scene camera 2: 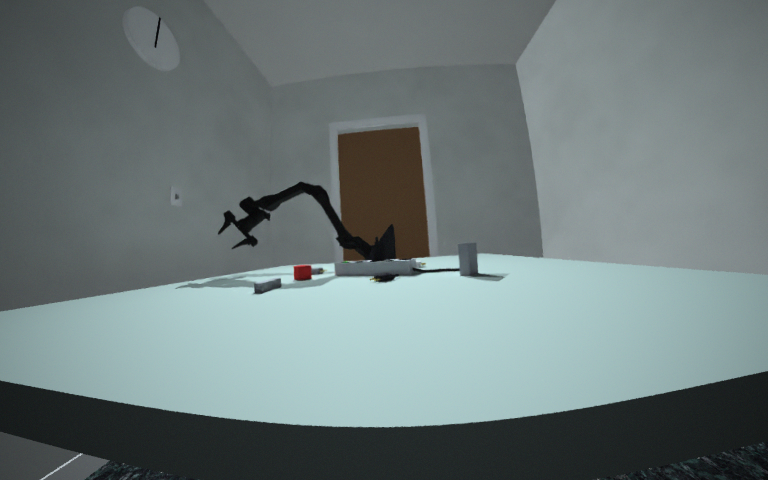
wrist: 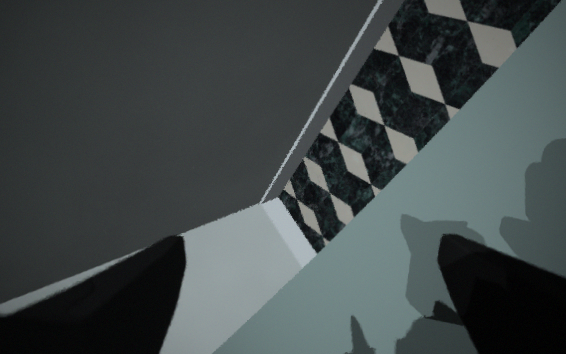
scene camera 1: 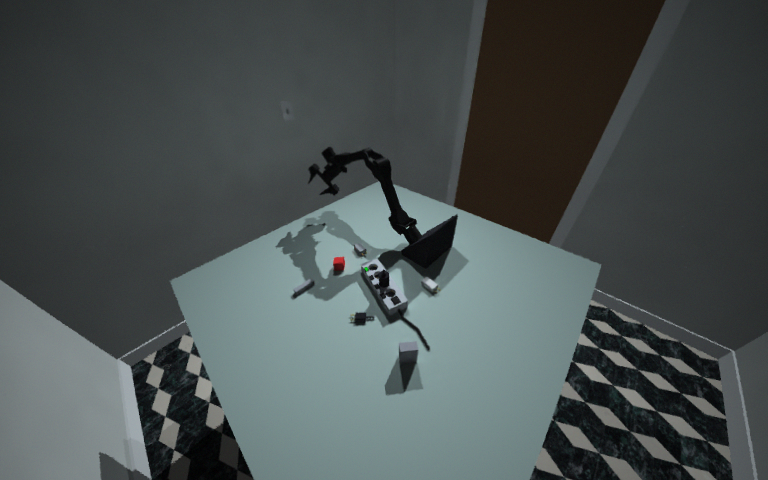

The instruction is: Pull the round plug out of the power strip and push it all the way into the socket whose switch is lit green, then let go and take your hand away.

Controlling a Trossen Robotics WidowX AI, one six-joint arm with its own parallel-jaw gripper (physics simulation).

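Places are measured from the arm's base along level axes (x ahead, y left, z up), in metres.
Pixels of known places: gripper, fingertip midpoint: [scene camera 2: 224,241] [wrist: 314,249] [scene camera 1: 314,188]; arm's base, origin of the base link: [scene camera 2: 370,253] [scene camera 1: 416,240].
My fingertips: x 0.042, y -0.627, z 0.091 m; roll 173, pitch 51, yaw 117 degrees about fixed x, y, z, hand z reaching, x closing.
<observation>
Ahead of a thing's pixels: the offset from my fingertips to its middle. "spot": to the spot under its first point.
The pale power strip @(dy +0.642, dx +0.222, dz -0.127 m) [scene camera 1: 395,309] [scene camera 2: 373,268] lies on the table with several sockets along its top. A green-lit switch @(spot: dy +0.555, dx +0.214, dz -0.106 m) [scene camera 1: 366,269] shows at its far end, beside the end socket @(spot: dy +0.558, dx +0.176, dz -0.124 m) [scene camera 1: 373,267]. A black plug @(dy +0.655, dx +0.228, dz -0.097 m) [scene camera 1: 384,277] stands upright in the strip's middle part, apart from that end socket; its round shape is too small to confirm. My gripper [scene camera 1: 315,188] [scene camera 2: 225,241] [wrist: 314,249] is open and empty, high above the table's far left side, well away from the strip. The strip and the plug do not show in the wrist view.
A red cube @(dy +0.424, dx +0.243, dz -0.128 m) [scene camera 1: 338,263] [scene camera 2: 302,272], a grey bar @(dy +0.397, dx +0.407, dz -0.138 m) [scene camera 1: 303,287] [scene camera 2: 267,285], a loose black plug @(dy +0.658, dx +0.380, dz -0.141 m) [scene camera 1: 360,318] [scene camera 2: 385,277] and two pale plugs @(dy +0.432, dx +0.114, dz -0.137 m) [scene camera 1: 359,249] @(dy +0.791, dx +0.110, dz -0.137 m) [scene camera 1: 430,284] lie around the strip. A grey block @(dy +0.870, dx +0.393, dz -0.110 m) [scene camera 1: 408,352] [scene camera 2: 467,259] stands near the cable @(spot: dy +0.845, dx +0.297, dz -0.140 m) [scene camera 1: 417,329].
</observation>
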